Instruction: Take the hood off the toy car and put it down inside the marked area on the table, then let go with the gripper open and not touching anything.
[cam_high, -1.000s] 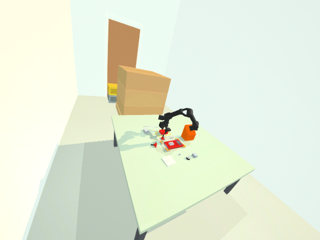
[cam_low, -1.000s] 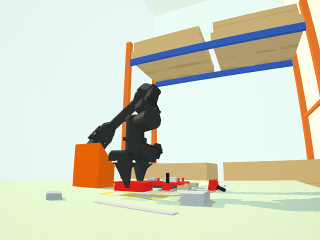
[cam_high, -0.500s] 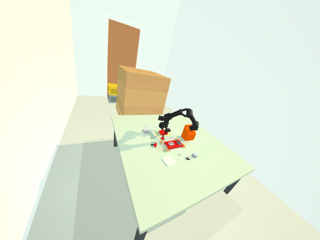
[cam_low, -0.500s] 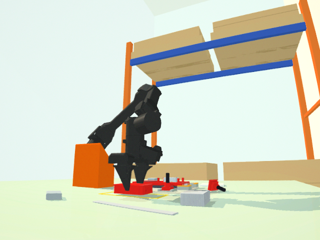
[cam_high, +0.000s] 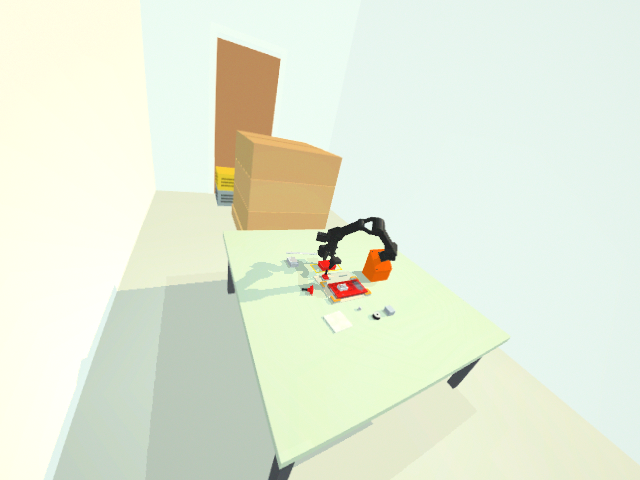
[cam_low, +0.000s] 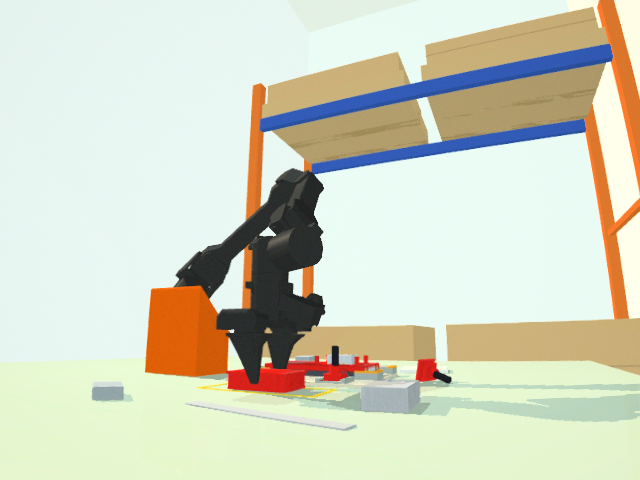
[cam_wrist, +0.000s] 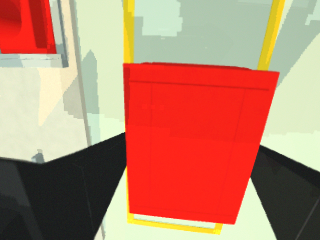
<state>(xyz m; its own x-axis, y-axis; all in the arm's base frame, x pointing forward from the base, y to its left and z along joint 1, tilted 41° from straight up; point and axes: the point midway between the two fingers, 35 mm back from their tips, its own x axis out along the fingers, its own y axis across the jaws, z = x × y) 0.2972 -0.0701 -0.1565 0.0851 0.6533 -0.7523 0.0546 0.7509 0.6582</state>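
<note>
Right now the red hood is 1 cm above my gripper tip. Round my gripper tip: black-and-white wheel: 44 cm to the left, 2 cm behind; then thin grey strip: 18 cm to the right, 8 cm ahead, 1 cm below; then grey block: 16 cm to the right, 14 cm behind.
</note>
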